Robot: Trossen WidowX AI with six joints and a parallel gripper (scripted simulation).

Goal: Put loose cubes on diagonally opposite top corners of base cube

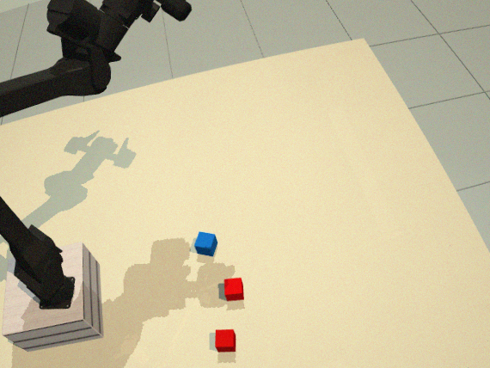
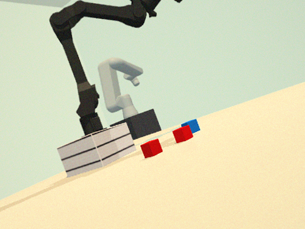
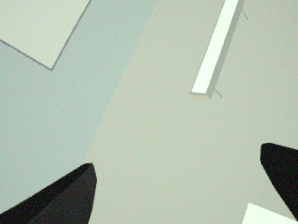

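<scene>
The red cube is 10 mm ahead of my gripper tip, 460 mm to the right of it and 530 mm below it. Also, from my gripper tip: blue cube 30 mm behind, 250 mm to the right, 530 mm below.
</scene>
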